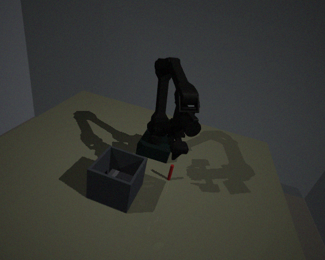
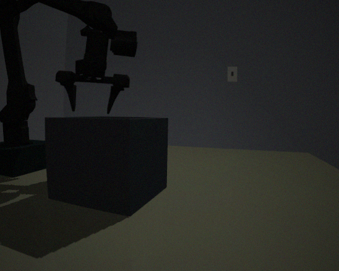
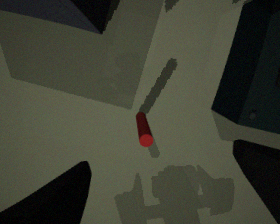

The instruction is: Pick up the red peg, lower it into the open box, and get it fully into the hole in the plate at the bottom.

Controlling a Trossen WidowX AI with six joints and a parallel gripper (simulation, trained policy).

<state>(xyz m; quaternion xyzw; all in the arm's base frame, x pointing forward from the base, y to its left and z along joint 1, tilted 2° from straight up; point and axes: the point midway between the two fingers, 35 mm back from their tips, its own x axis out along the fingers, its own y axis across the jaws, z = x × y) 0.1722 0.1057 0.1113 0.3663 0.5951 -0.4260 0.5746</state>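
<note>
Right now the red peg is 2 cm to the left of my gripper tip and 11 cm below it. Round my gripper tip: pale plate (15 cm ahead, 16 cm to the right, 10 cm below).
</note>
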